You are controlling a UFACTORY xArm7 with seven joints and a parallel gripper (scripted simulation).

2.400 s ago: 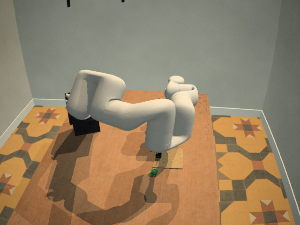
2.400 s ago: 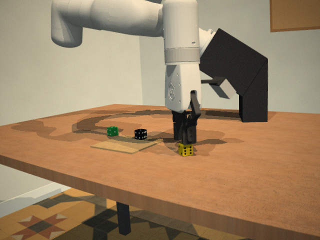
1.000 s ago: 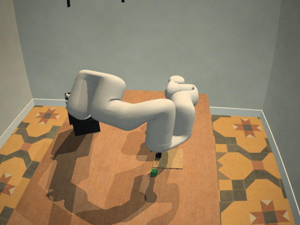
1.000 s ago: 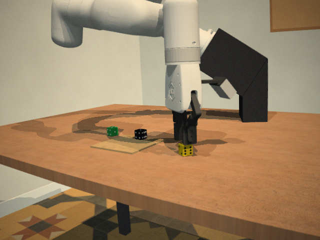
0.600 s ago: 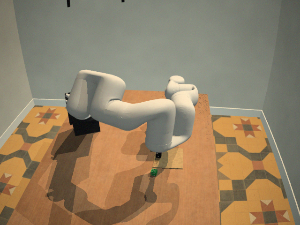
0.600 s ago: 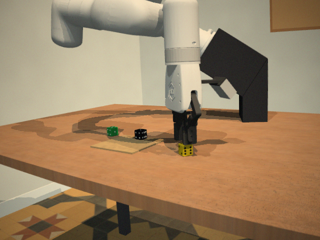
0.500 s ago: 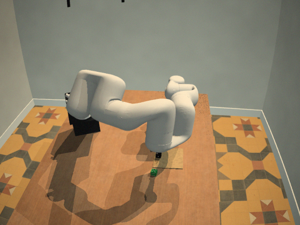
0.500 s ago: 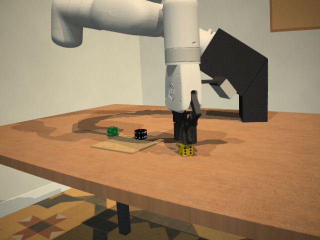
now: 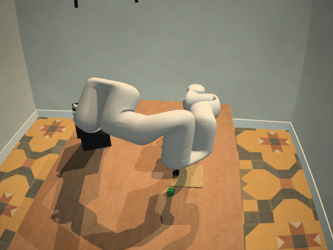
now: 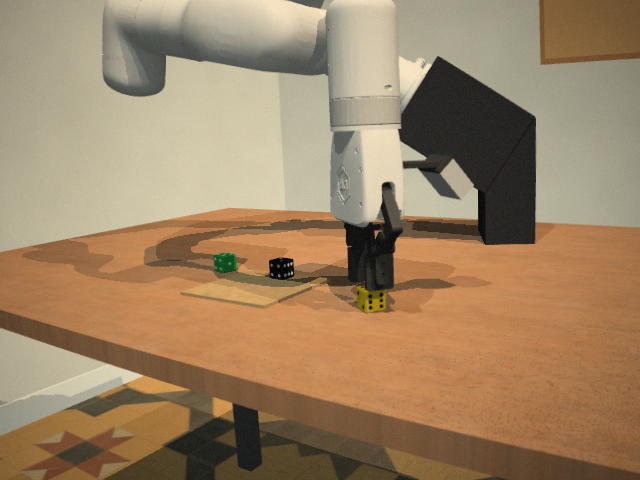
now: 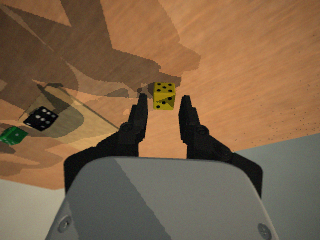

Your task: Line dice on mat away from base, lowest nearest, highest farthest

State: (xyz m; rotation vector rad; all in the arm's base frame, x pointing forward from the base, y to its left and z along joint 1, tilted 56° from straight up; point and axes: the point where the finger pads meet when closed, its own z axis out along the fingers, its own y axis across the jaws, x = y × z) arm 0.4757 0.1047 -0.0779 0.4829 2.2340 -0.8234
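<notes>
My hand is 40 mm above the yellow die. From my hand the other things lie so: tan mat (180 mm to the right, 50 mm below, 30 mm behind); black die (180 mm to the right, 70 mm behind, 30 mm below); green die (290 mm to the right, 90 mm behind, 40 mm below).
</notes>
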